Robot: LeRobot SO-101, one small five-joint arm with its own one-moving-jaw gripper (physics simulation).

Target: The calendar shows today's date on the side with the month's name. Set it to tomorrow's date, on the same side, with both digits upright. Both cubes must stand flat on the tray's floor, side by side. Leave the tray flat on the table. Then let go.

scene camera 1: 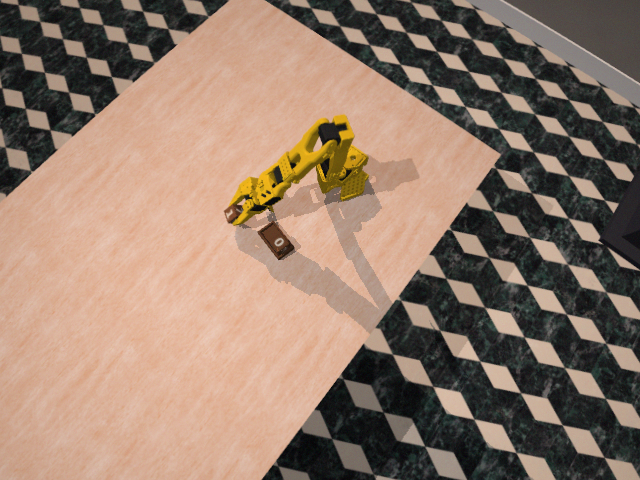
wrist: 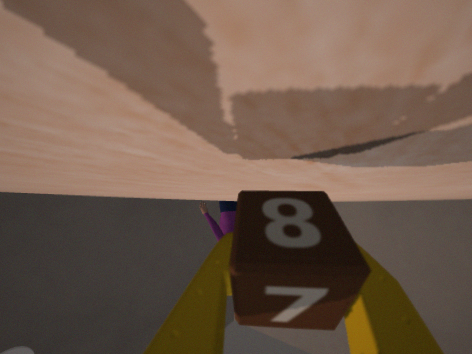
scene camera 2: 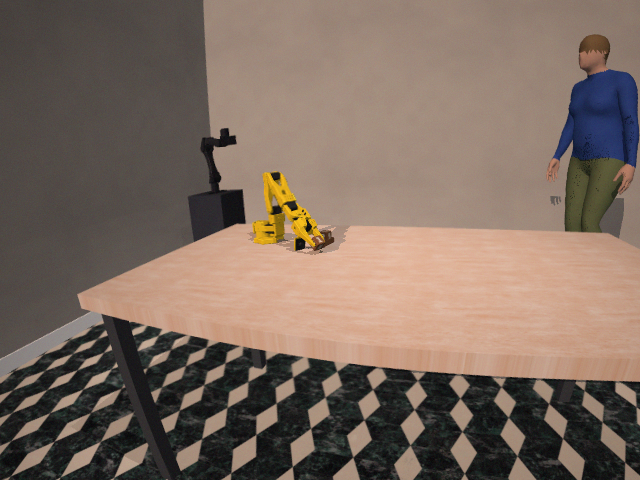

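Where they show: hand, its tool point: (scene camera 1: pixel 230 209) (wrist: pixel 238 244) (scene camera 2: pixel 314 245); arm's base, origin of its link: (scene camera 1: pixel 338 186) (scene camera 2: pixel 274 240).
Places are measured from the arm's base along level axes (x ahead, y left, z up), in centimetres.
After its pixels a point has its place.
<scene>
My gripper (scene camera 1: pixel 234 214) @(x 20.8, y -14.3, z 3.2 cm) (scene camera 2: pixel 317 244) @(x 20.8, y -14.3, z 3.2 cm) (wrist: pixel 296 282) is shut on a dark brown digit cube (scene camera 1: pixel 232 212) @(x 21.4, y -12.7, z 5.1 cm) (wrist: pixel 294 260) @(x 19.2, y -11.7, z 3.0 cm). In the wrist view, the cube has an 8 on one face and a 7 on the face below it. A pale digit, seemingly a 1, shows on it in scene camera 1. The cube is tilted and held off the table, up-left of the tray in that view. The brown tray (scene camera 1: pixel 267 231) @(x 19.2, y -5.3, z 1.0 cm) (scene camera 2: pixel 330 240) @(x 22.0, y -1.8, z 1.2 cm) lies on the table. The other cube (scene camera 1: pixel 279 241) @(x 19.8, y -0.9, z 4.2 cm) (scene camera 2: pixel 326 234) @(x 21.0, y -2.7, z 3.5 cm) is in it, with a 0 facing up. The month's name is not readable.
The wooden table (scene camera 1: pixel 129 310) @(x 50.9, y -16.9, z 0.0 cm) (scene camera 2: pixel 413 294) @(x 51.4, y -38.2, z 0.0 cm) carries the arm's yellow base (scene camera 1: pixel 351 180) @(x -2.3, y 1.9, z 1.7 cm) (scene camera 2: pixel 267 232) @(x -1.8, y -1.2, z 3.3 cm), right of the tray in scene camera 1. The arm's shadow falls across the tray's surroundings. A person (scene camera 2: pixel 602 118) stands beyond the table; a black arm (scene camera 2: pixel 210 160) stands on a pedestal.
</scene>
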